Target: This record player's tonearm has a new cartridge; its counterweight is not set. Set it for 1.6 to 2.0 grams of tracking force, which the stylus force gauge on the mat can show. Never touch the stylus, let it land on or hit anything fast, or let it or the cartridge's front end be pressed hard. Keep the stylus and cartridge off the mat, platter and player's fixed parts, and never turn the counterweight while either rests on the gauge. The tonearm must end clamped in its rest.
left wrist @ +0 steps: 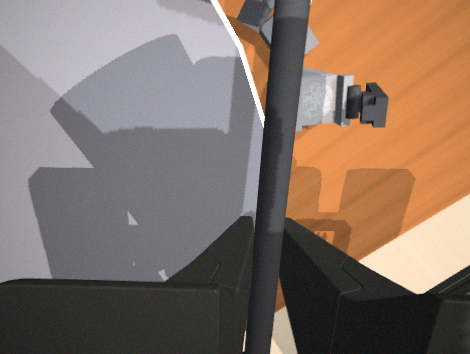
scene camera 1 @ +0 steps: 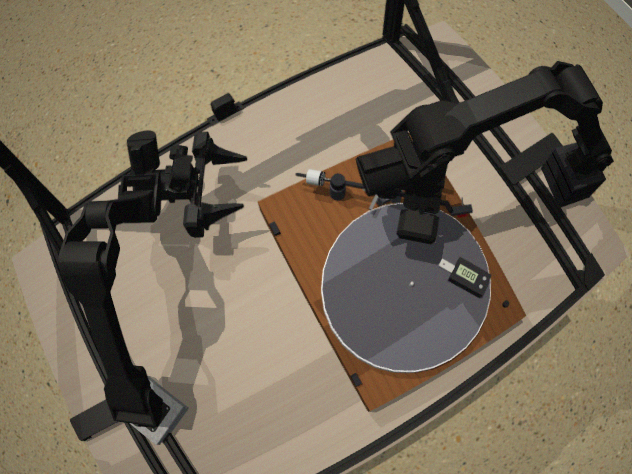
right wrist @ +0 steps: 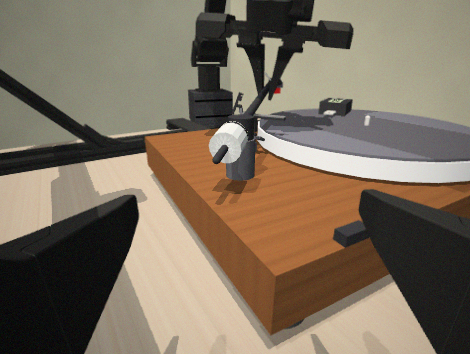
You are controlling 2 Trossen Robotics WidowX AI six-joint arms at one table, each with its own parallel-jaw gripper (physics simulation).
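Seen in the pictures: left gripper, between the fingertips: [left wrist: 263, 228] [scene camera 1: 421, 201] [right wrist: 265, 99]; right gripper, between the fingertips: [scene camera 1: 245, 181] [right wrist: 249, 203]; left arm's base, origin of its link: [scene camera 1: 581, 163] [right wrist: 209, 90]; right arm's base, origin of its link: [scene camera 1: 148, 409].
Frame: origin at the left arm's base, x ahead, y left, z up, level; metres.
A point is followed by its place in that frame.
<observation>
The tonearm [scene camera 1: 352, 184] {x 0.500, y -0.072, z 0.022 m} [left wrist: 280, 125] {x 0.431, y -0.029, z 0.034 m} [right wrist: 256, 104] {x 0.471, y -0.052, z 0.027 m} runs between the fingers of my left gripper [left wrist: 263, 228] {x 0.395, y -0.009, z 0.022 m} [right wrist: 265, 99] {x 0.395, y -0.009, z 0.022 m}, which is shut on its tube. In the left wrist view the tube crosses over the left end of the grey rest [left wrist: 315, 102] {x 0.424, y -0.045, z 0.010 m}, whose dark clamp [left wrist: 376, 105] {x 0.423, y -0.054, z 0.034 m} lies to the right of the tube. The headshell [scene camera 1: 460, 209] {x 0.341, y 0.032, z 0.044 m} shows past my left arm; the stylus is too small to tell. The white counterweight [scene camera 1: 313, 177] {x 0.559, y -0.104, z 0.021 m} [right wrist: 228, 143] {x 0.567, y -0.113, z 0.012 m} sits on the tonearm's rear end. The force gauge [scene camera 1: 469, 276] {x 0.358, y 0.141, z 0.012 m} [right wrist: 336, 106] {x 0.382, y 0.121, z 0.006 m} stands on the mat [scene camera 1: 367, 306] {x 0.538, y 0.129, z -0.008 m} and shows 0.00. My right gripper [scene camera 1: 244, 182] {x 0.672, y -0.135, z 0.017 m} [right wrist: 249, 203] {x 0.672, y -0.135, z 0.017 m} is open, left of the player.
The wooden plinth [scene camera 1: 301, 255] {x 0.614, y 0.005, z -0.034 m} [left wrist: 425, 125] {x 0.372, y -0.100, z -0.034 m} [right wrist: 240, 215] {x 0.596, y -0.112, z -0.034 m} carries the platter and the dark pivot post [scene camera 1: 337, 187] {x 0.525, y -0.076, z 0.017 m} [right wrist: 241, 162] {x 0.534, y -0.091, z -0.016 m}. A small spindle [scene camera 1: 411, 283] {x 0.458, y 0.117, z 0.004 m} [right wrist: 367, 120] {x 0.459, y 0.116, z -0.001 m} stands up at the mat's middle. My left arm hangs over the player and hides part of the tonearm in the scene view.
</observation>
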